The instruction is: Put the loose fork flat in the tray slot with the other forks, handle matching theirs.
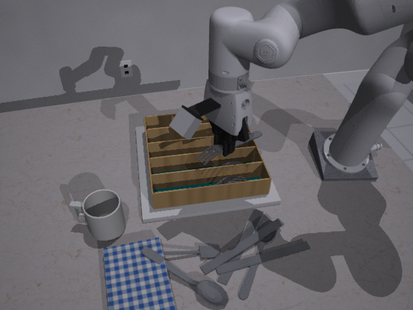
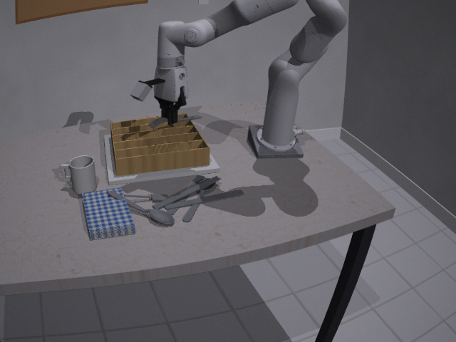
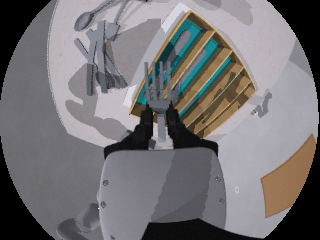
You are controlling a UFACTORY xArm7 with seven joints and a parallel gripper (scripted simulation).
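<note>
The tray is 2 cm ahead of my hand, 12 cm to the right of it and 11 cm below it. The rest, counted from my hand: mug: 28 cm ahead, 4 cm to the left, 13 cm below.
</note>
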